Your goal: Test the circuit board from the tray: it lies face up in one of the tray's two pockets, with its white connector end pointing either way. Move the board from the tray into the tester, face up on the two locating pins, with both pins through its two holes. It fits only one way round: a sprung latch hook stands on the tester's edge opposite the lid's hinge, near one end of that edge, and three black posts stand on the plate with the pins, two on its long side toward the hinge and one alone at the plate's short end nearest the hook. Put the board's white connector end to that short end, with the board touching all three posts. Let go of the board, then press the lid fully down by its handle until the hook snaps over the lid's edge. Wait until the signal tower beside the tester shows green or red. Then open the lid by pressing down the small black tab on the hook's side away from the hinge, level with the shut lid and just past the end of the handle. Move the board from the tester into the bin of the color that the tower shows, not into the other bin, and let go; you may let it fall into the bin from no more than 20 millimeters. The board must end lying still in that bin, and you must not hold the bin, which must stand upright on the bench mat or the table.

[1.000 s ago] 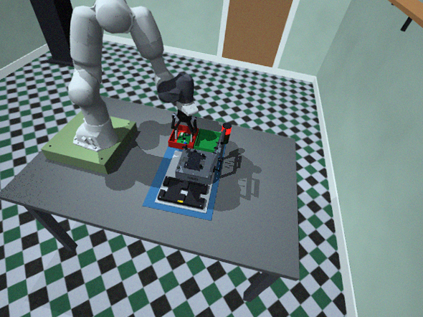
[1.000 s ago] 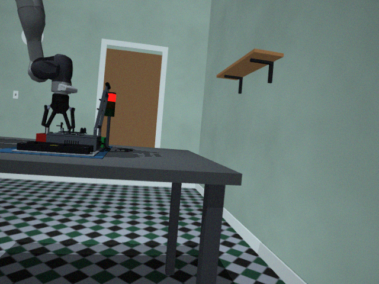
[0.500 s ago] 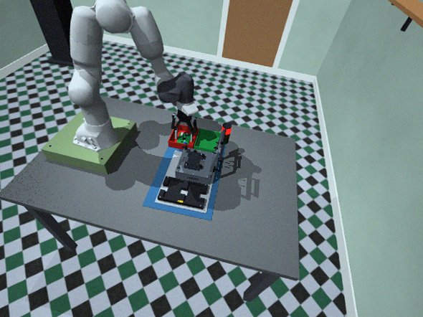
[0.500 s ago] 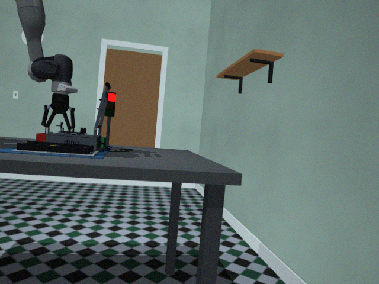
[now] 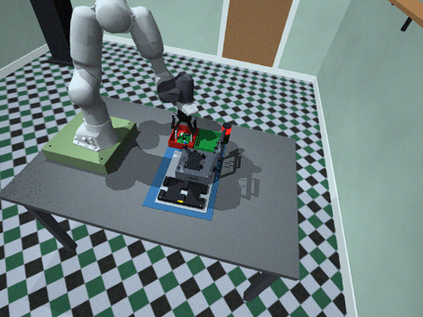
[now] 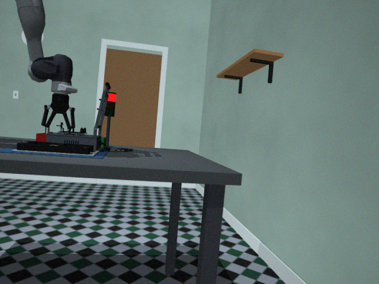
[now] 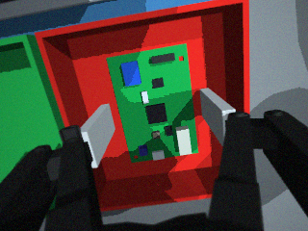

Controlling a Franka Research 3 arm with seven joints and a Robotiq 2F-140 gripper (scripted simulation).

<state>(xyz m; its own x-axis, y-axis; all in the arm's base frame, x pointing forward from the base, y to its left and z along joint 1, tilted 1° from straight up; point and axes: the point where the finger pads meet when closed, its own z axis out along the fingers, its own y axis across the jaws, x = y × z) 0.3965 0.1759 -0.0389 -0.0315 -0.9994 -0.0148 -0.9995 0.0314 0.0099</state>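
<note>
Right now my hand is 2 cm above the red bin. Round my hand: black latch hook 14 cm to the right, 5 cm above, 4 cm ahead; green circuit board 3 cm below; green bin 15 cm ahead, 2 cm below, 1 cm to the right.
</note>
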